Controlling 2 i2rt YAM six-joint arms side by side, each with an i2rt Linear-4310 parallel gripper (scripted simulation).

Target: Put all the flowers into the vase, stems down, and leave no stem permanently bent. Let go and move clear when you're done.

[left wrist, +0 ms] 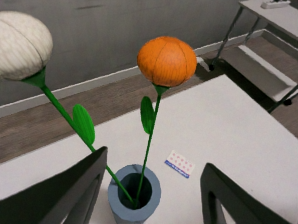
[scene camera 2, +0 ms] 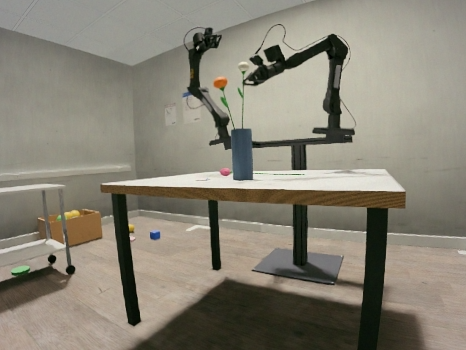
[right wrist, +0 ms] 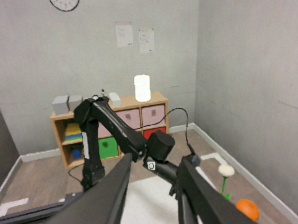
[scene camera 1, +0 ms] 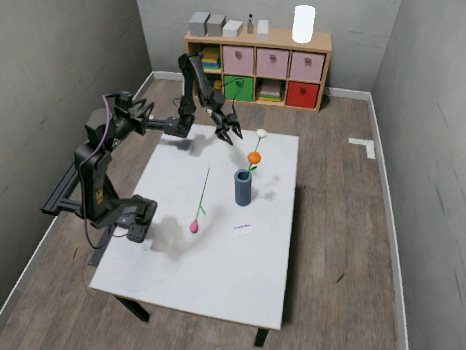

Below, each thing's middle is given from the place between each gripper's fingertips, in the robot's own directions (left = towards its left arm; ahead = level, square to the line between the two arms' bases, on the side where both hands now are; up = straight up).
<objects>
Now: the orange flower (left wrist: 166, 62) 90 mm ahead of my left hand, 70 mm to the right of it and 50 mm below it.
Now: right hand (scene camera 1: 150, 101) 31 cm short of the orange flower, 20 cm to the right of it and 43 cm above it.
</objects>
